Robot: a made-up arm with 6 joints. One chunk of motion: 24 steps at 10 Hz.
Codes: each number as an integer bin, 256 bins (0 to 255) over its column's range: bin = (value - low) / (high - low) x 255, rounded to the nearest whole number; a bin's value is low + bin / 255 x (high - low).
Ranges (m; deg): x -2.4..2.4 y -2.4..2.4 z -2.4..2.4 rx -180..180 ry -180..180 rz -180..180
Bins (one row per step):
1: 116 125 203 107 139 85
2: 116 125 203 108 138 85
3: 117 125 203 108 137 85
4: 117 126 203 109 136 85
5: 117 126 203 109 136 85
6: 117 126 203 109 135 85
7: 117 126 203 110 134 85
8: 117 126 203 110 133 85
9: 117 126 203 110 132 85
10: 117 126 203 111 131 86
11: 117 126 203 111 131 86
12: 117 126 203 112 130 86
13: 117 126 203 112 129 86
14: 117 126 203 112 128 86
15: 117 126 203 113 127 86
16: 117 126 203 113 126 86
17: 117 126 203 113 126 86
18: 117 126 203 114 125 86
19: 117 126 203 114 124 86
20: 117 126 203 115 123 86
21: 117 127 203 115 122 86
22: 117 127 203 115 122 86
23: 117 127 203 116 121 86
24: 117 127 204 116 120 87
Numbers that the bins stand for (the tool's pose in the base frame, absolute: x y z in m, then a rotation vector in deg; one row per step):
1: -0.2165 -0.0471 1.4212 -28.94 16.24 -60.00
2: -0.2165 -0.0471 1.4212 -27.53 14.82 -60.00
3: -0.1976 -0.0471 1.4212 -27.53 13.41 -60.00
4: -0.1976 -0.0282 1.4212 -26.12 12.00 -60.00
5: -0.1976 -0.0282 1.4212 -26.12 12.00 -60.00
6: -0.1976 -0.0282 1.4212 -26.12 10.59 -60.00
7: -0.1976 -0.0282 1.4212 -24.71 9.18 -60.00
8: -0.1976 -0.0282 1.4212 -24.71 7.76 -60.00
9: -0.1976 -0.0282 1.4212 -24.71 6.35 -60.00
10: -0.1976 -0.0282 1.4212 -23.29 4.94 -58.59
11: -0.1976 -0.0282 1.4212 -23.29 4.94 -58.59
12: -0.1976 -0.0282 1.4212 -21.88 3.53 -58.59
13: -0.1976 -0.0282 1.4212 -21.88 2.12 -58.59
14: -0.1976 -0.0282 1.4212 -21.88 0.71 -58.59
15: -0.1976 -0.0282 1.4212 -20.47 -0.71 -58.59
16: -0.1976 -0.0282 1.4212 -20.47 -2.12 -58.59
17: -0.1976 -0.0282 1.4212 -20.47 -2.12 -58.59
18: -0.1976 -0.0282 1.4212 -19.06 -3.53 -58.59
19: -0.1976 -0.0282 1.4212 -19.06 -4.94 -58.59
20: -0.1976 -0.0282 1.4212 -17.65 -6.35 -58.59
21: -0.1976 -0.0094 1.4212 -17.65 -7.76 -58.59
22: -0.1976 -0.0094 1.4212 -17.65 -7.76 -58.59
23: -0.1976 -0.0094 1.4212 -16.24 -9.18 -58.59
24: -0.1976 -0.0094 1.4400 -16.24 -10.59 -57.18

